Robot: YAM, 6 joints.
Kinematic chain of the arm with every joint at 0, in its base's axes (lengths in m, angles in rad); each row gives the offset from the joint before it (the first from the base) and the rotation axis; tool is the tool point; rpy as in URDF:
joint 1: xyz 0 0 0.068 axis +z
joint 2: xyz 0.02 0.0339 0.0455 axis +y
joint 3: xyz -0.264 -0.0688 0 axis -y
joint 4: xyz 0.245 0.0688 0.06 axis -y
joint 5: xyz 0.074 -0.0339 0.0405 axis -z
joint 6: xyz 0.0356 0 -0.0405 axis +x
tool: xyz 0 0 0 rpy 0 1.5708 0
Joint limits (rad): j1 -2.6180..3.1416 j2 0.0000..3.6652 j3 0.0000..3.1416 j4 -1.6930..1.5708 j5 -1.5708..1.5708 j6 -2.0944..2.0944
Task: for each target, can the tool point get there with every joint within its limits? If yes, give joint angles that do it. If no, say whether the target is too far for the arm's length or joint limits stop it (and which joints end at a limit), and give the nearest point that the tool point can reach.
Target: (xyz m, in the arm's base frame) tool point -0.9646 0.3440 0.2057
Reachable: no: too far | nearest point -0.6058 0.2161 0.1707 | short by 0.382 m
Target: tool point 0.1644 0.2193 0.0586
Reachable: yes | joints 1.0127 1.9846 0.8518 -0.5506 0.7159 -0.8031
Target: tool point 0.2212 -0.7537 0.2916
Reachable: no: too far | nearest point 0.1773 -0.6041 0.2553 | short by 0.160 m
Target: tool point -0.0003 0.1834 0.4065
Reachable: yes | joints 1.5443 1.0249 1.3445 -0.9748 -0.1442 0.0821
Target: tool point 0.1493 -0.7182 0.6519
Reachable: no: too far | nearest point 0.1058 -0.5087 0.4905 | short by 0.268 m
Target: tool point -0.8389 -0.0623 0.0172
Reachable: no: too far | nearest point -0.6404 -0.0092 0.0405 | short by 0.207 m
